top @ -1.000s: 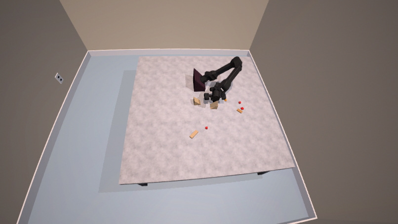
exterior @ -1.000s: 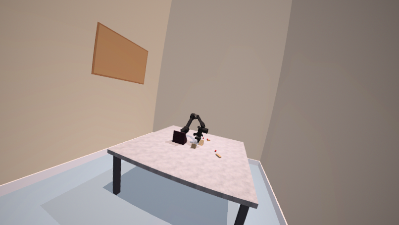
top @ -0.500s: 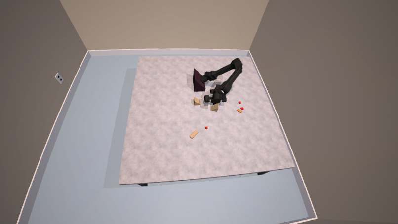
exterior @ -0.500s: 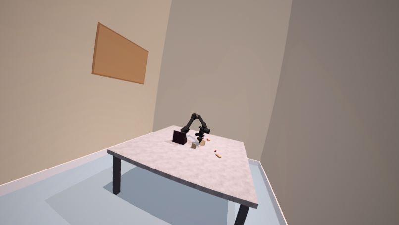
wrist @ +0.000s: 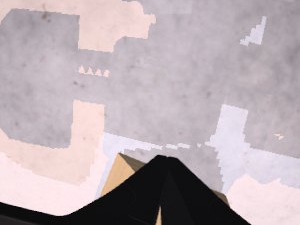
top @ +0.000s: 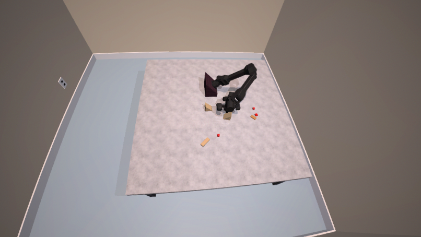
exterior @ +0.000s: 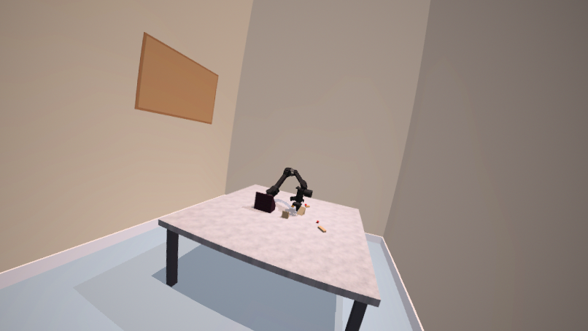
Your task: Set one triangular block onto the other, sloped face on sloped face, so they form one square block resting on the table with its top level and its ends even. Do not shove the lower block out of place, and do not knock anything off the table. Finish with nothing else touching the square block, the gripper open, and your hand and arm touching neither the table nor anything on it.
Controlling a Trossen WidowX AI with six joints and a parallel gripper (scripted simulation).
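The tan triangular block lies 40 mm ahead of my gripper tip and 10 mm to the left of it.
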